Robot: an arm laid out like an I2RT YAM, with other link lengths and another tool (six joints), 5 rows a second.
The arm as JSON. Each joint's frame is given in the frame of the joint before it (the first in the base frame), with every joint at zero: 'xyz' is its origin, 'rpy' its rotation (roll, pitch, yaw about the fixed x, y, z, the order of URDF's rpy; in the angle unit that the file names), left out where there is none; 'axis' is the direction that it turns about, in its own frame. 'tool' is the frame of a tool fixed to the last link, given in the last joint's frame.
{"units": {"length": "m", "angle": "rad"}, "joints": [
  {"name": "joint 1", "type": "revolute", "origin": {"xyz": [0.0, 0.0, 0.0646], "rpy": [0.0, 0.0, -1.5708]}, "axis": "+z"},
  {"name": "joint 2", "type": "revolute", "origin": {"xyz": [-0.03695, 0.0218, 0.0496], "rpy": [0.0, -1.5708, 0.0]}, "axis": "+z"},
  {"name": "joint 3", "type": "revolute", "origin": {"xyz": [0.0, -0.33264, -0.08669], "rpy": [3.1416, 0.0, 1.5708]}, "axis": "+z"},
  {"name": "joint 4", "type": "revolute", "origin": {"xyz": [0.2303, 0.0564, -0.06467], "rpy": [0.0, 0.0, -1.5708]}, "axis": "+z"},
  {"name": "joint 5", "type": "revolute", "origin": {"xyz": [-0.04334, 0.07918, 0.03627], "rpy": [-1.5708, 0.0, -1.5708]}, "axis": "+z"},
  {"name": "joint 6", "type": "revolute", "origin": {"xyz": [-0.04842, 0.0, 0.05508], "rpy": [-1.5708, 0.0, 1.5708]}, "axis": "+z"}
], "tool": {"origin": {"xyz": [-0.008, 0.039, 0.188], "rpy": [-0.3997, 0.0, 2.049]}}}
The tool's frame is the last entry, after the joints.
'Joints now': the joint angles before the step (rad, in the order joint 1, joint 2, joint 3, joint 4, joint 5, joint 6). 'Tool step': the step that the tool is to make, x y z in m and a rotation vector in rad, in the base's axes. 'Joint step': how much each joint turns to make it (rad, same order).
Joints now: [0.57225 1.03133 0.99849 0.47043 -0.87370 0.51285]
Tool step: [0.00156 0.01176 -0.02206 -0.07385 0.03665 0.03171]
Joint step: [0.00378 0.01620 0.01958 -0.10987 -0.04168 -0.04562]
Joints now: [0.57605 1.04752 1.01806 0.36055 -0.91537 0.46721]
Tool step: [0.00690 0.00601 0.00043 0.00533 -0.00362 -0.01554]
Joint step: [0.02173 0.01950 0.00416 0.00915 0.03606 -0.01555]
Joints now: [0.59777 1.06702 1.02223 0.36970 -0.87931 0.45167]
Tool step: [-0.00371 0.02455 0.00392 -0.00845 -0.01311 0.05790]
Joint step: [0.06605 0.06541 0.05142 -0.00011 0.00320 -0.02563]
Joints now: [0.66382 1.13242 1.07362 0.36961 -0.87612 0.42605]
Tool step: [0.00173 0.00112 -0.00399 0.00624 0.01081 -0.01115]
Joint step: [0.01287 -0.00411 -0.02375 0.01938 0.02642 0.00570]
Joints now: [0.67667 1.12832 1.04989 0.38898 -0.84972 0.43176]
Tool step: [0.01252 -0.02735 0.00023 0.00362 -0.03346 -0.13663]
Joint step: [-0.04865 -0.07639 -0.02775 -0.06491 0.07883 -0.06214]
